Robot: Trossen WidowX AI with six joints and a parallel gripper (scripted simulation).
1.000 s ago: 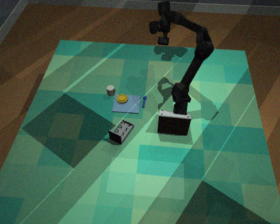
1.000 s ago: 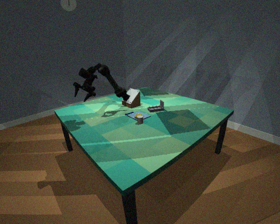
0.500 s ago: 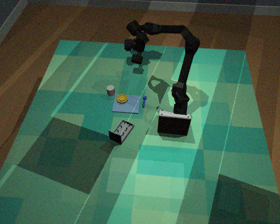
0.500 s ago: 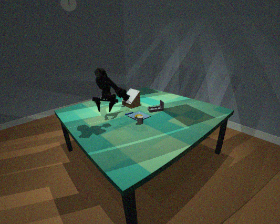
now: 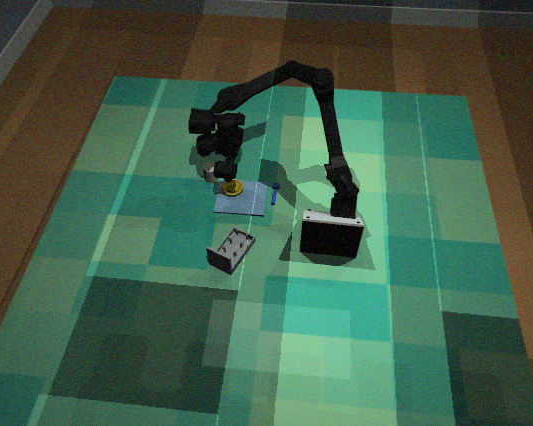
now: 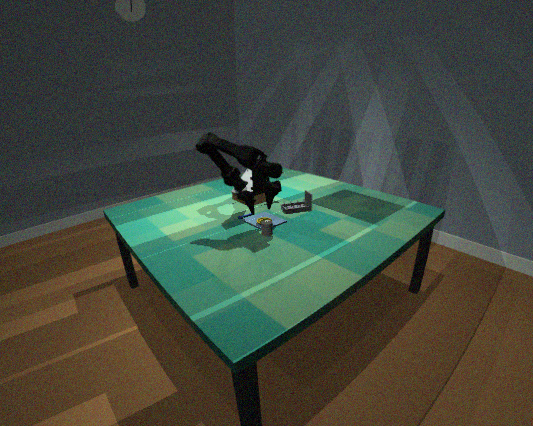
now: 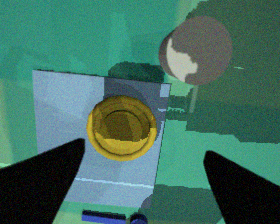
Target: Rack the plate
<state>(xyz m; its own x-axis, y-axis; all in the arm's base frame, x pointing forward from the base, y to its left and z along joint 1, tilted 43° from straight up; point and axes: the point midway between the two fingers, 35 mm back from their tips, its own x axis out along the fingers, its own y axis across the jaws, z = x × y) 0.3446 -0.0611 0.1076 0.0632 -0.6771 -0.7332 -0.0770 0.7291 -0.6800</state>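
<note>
The yellow plate is 10 mm behind my gripper tip, 20 mm to the left of it and 50 mm below it. Also, from my gripper tip: grey dish rack (60 mm behind, 240 mm to the left, 40 mm below); beige cup (70 mm ahead, 20 mm to the right, 40 mm below); blue utensil (140 mm behind, 60 mm below).
</note>
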